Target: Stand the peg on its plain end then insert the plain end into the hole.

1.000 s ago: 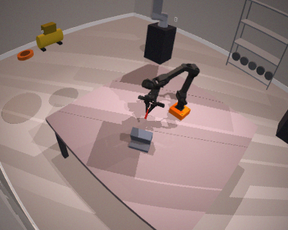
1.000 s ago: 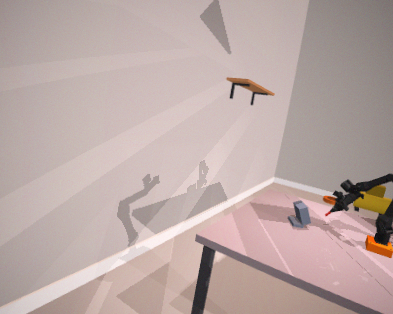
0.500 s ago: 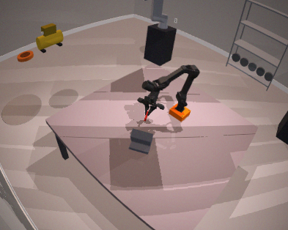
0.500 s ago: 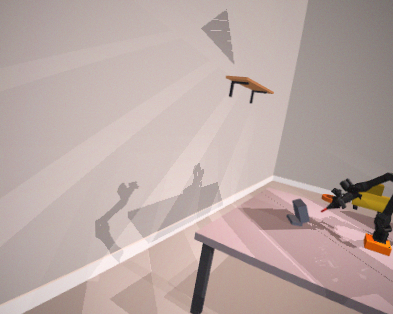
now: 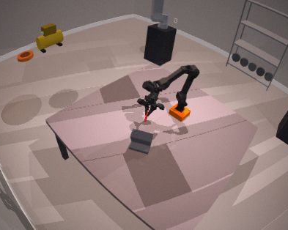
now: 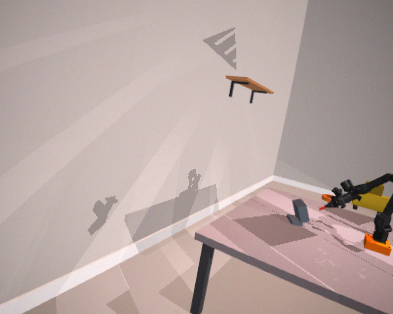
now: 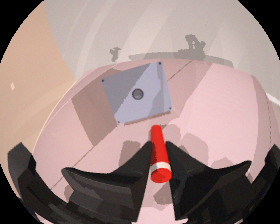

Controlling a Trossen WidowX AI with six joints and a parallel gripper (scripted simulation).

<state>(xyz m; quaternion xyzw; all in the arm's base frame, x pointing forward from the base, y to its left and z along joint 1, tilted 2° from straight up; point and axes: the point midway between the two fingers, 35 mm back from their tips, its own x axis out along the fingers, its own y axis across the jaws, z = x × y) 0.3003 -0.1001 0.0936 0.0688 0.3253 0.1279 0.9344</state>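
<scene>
The grey sloped panel is 14 cm ahead of my gripper tip, 8 cm to the left of it and 5 cm below it. Round my gripper tip: red peg (1 cm behind, 1 cm above).
</scene>
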